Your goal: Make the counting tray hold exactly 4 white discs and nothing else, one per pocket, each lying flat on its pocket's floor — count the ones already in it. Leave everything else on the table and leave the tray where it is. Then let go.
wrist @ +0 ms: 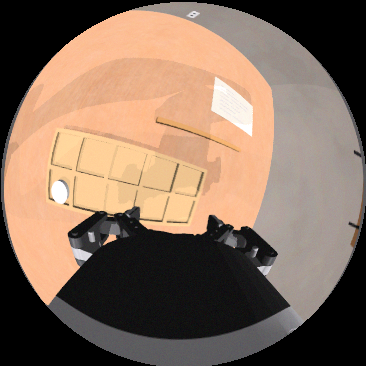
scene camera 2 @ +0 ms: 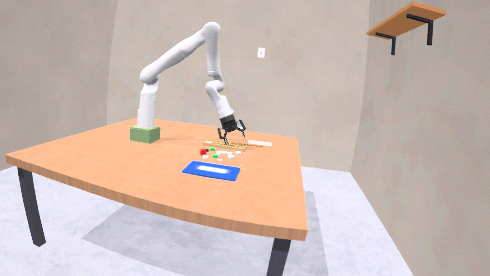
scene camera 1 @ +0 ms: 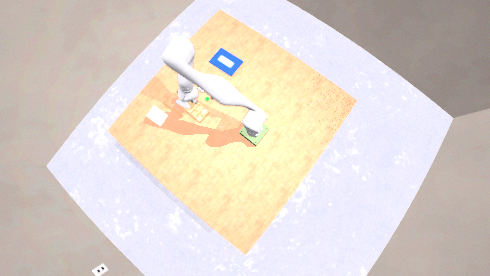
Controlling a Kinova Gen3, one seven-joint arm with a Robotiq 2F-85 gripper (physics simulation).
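The counting tray [scene camera 1: 200, 121] [scene camera 2: 242, 148] [wrist: 95, 155] has two rows of pockets. One white disc [scene camera 1: 204, 111] [wrist: 60, 192] lies in its corner pocket at the lower left of the wrist view; the other pockets look empty. My gripper [scene camera 2: 235, 140] [wrist: 173, 218] is open and empty, low at the tray's long side. The space just below the fingertips in the wrist view is hidden by the gripper body. Several loose white discs [scene camera 2: 231, 157] lie in front of the tray in scene camera 2, with a green disc [scene camera 2: 215, 156] and another green disc [scene camera 2: 212, 149].
A red block [scene camera 2: 203, 152] with a small dark piece beside it lies near the loose discs. A blue plate [scene camera 1: 232, 69] [scene camera 2: 190, 170] with a white centre lies farther out. A thin wooden stick [wrist: 197, 134] and a paper sheet [scene camera 1: 157, 116] [scene camera 2: 260, 143] [wrist: 232, 106] lie beyond the tray.
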